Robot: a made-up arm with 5 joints.
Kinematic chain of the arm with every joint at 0, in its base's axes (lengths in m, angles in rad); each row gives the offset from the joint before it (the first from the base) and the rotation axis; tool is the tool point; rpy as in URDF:
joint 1: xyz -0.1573 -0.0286 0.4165 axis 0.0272 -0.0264 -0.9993
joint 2: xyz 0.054 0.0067 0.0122 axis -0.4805 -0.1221 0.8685
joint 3: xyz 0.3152 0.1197 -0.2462 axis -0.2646 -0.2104 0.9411
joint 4: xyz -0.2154 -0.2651 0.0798 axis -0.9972 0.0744 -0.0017
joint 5: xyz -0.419 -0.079 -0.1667 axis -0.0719 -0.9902 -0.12
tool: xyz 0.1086 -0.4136 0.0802 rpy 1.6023 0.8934 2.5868
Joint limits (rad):
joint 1: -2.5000..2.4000
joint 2: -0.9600..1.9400
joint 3: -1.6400..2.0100
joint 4: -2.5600..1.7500
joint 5: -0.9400..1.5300
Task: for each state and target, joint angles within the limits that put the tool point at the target. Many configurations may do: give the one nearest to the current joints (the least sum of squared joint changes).
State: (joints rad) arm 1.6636 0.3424 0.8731 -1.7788 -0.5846
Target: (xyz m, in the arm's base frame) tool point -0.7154 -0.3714 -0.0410
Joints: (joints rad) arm 2.3003 0.9413 1.1173 -1.7314 -0.2658
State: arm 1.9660 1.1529 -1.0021 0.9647 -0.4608
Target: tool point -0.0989 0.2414 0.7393
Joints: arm 1.8102 1.5146 -0.9095 1.7128 -0.2757
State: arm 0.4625 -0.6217 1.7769 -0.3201 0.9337
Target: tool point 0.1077 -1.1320 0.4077
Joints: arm 0.4464 -0.5007 1.6693 0.0024 0.8249
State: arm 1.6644 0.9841 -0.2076 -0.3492 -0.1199
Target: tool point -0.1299 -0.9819 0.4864
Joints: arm 1.4572 1.1885 0.7196 -0.3461 -0.1260
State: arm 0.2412 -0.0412 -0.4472 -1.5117 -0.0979
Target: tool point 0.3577 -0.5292 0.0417
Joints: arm -0.1653 0.7185 0.2611 -0.8808 0.0072
